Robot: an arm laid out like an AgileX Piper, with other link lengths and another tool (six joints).
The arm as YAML. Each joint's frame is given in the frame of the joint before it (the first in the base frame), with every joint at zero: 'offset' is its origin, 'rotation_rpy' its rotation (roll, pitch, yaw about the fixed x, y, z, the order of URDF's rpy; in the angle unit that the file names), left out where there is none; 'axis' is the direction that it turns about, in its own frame. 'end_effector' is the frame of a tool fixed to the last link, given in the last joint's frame.
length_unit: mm
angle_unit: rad
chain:
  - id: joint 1
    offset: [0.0, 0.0, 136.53]
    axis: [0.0, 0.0, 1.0]
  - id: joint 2
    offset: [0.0, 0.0, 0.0]
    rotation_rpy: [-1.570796, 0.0, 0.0]
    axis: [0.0, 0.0, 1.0]
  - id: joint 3
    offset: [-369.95, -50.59, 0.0]
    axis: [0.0, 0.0, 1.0]
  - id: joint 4
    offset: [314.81, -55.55, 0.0]
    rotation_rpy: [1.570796, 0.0, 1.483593]
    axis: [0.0, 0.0, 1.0]
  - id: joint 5
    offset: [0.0, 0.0, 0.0]
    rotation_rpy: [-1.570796, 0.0, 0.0]
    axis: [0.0, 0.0, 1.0]
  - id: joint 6
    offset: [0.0, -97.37, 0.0]
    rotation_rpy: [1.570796, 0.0, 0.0]
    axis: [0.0, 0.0, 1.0]
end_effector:
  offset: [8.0, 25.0, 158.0]
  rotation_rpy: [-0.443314, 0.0, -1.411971]
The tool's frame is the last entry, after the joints.
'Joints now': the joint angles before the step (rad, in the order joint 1, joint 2, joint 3, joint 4, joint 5, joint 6). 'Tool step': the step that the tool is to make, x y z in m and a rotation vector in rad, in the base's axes. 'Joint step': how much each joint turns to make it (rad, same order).
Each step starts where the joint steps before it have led.
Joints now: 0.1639, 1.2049, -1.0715, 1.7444, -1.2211, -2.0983
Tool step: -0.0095, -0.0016, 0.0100, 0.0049, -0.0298, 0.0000
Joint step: -0.0001, -0.0303, 0.0001, 0.0000, 0.0001, -0.0001
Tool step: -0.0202, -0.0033, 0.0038, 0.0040, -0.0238, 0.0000
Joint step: 0.0002, -0.0595, 0.0354, 0.0000, -0.0002, 0.0001
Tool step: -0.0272, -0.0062, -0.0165, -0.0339, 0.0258, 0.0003
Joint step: -0.0002, -0.0771, 0.1080, -0.0292, 0.0003, -0.0001
